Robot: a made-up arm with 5 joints.
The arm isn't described. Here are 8 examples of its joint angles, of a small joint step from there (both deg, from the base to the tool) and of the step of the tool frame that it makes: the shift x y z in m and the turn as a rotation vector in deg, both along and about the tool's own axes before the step.
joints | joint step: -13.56 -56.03 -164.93 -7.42 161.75 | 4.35 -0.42 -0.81 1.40 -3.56
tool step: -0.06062 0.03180 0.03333 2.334 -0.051 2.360
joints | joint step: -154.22 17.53 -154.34 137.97 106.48 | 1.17 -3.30 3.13 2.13 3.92
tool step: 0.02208 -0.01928 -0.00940 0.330 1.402 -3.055
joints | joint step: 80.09 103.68 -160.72 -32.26 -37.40 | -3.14 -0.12 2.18 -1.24 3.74
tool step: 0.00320 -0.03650 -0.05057 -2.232 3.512 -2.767
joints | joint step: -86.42 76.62 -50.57 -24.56 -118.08 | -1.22 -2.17 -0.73 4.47 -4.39
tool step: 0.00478 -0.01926 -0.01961 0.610 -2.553 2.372
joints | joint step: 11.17 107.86 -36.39 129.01 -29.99 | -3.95 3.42 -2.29 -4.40 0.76
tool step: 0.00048 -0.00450 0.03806 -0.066 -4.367 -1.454
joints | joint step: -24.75 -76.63 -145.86 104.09 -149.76 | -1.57 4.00 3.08 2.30 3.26
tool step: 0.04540 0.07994 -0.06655 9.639 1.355 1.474
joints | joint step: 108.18 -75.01 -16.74 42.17 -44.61 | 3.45 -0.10 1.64 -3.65 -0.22
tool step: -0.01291 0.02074 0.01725 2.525 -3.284 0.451
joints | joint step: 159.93 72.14 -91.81 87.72 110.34 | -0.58 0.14 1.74 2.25 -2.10
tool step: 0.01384 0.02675 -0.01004 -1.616 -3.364 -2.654
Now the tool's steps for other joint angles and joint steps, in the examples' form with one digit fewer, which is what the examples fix.
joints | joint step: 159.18 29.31 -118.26 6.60 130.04 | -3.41 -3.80 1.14 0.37 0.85
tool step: -0.0644 0.0028 0.0550 3.06 1.95 2.26
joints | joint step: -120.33 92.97 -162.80 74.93 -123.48 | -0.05 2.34 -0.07 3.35 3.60
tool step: 0.0029 0.0532 -0.0105 5.59 3.50 1.17
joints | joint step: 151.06 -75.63 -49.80 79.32 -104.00 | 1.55 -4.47 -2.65 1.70 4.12
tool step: -0.0295 -0.0563 0.0548 -1.87 0.68 -6.03
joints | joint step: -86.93 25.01 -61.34 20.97 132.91 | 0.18 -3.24 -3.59 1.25 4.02
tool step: -0.0718 -0.0613 0.0153 -0.69 6.24 2.55
